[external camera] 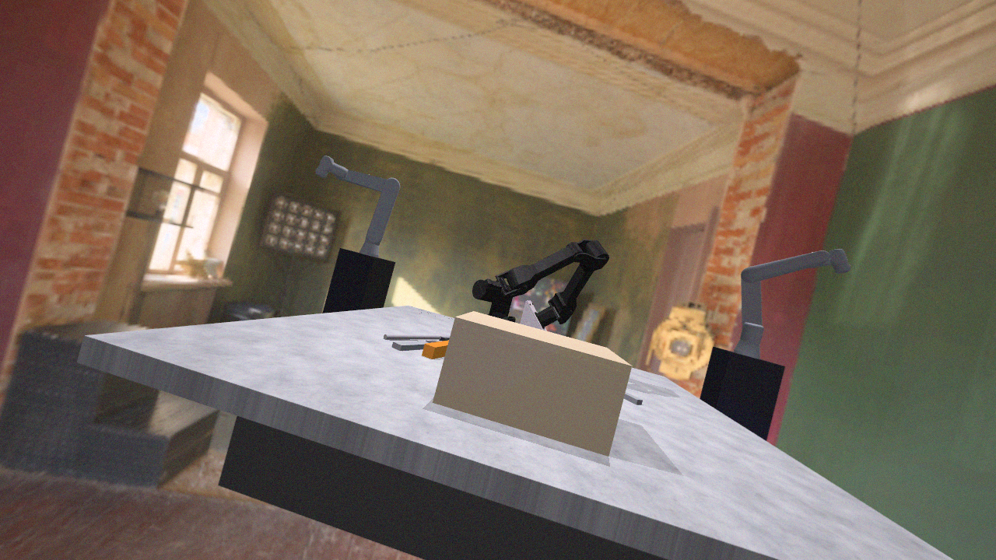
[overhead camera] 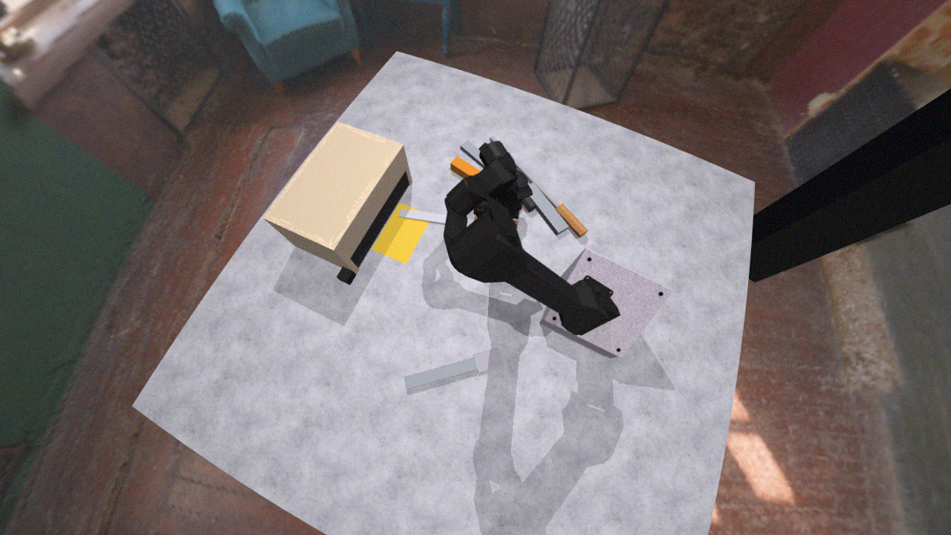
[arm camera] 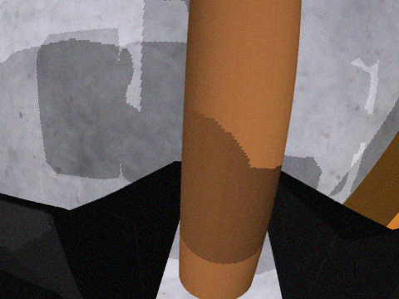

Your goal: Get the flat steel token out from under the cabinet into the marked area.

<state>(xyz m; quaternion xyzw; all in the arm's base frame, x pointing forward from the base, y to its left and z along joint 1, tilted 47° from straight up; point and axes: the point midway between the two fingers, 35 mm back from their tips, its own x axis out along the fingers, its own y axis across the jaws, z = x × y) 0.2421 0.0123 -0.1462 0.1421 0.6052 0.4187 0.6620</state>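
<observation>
My gripper tip is 11 cm short of the orange bar, 9 cm to the left of it and 1 cm below it. From my gripper tip the other things lie so: flat grey token 36 cm ahead, 19 cm to the left, 1 cm below; then grey bar 11 cm to the right, 7 cm behind; then black-handled tool 13 cm to the right, 4 cm ahead.
</observation>
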